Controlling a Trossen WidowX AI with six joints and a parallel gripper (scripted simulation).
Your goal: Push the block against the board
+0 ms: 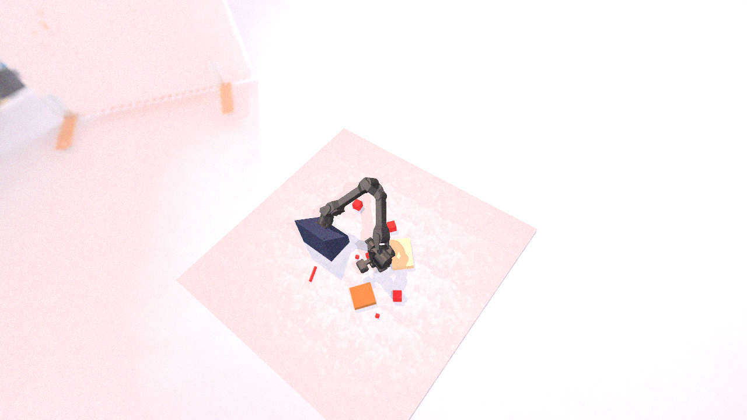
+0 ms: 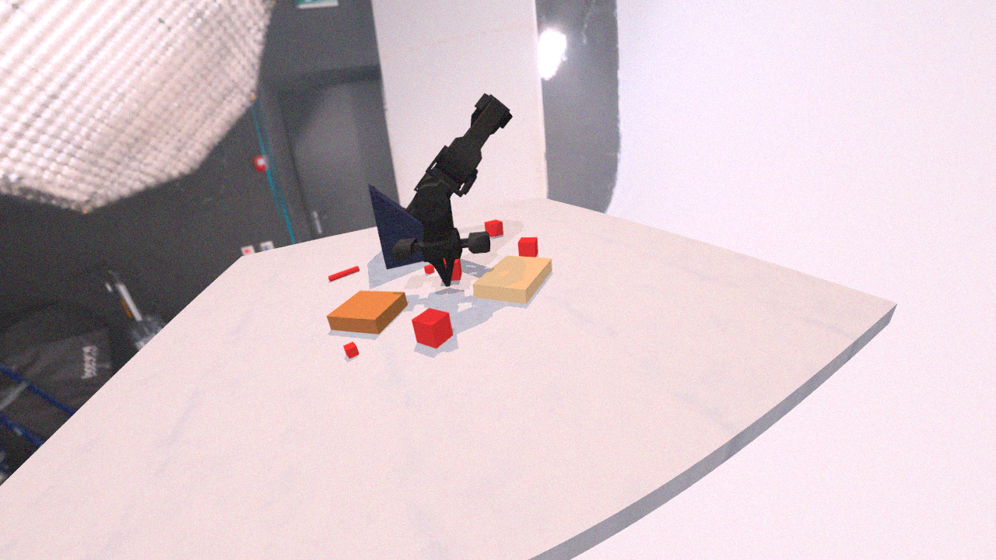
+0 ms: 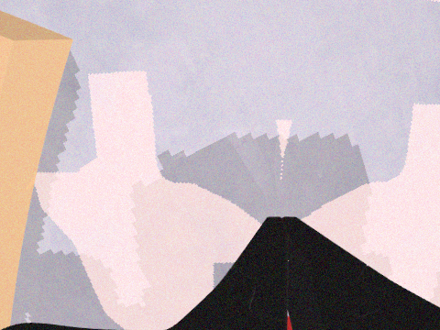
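The tan board is 13 cm to the left of my gripper tip, 6 cm ahead of it and 1 cm above it. Also, from my gripper tip: orange square block: 16 cm to the right, 4 cm ahead, 1 cm above; red stick: 23 cm behind, 22 cm to the right.
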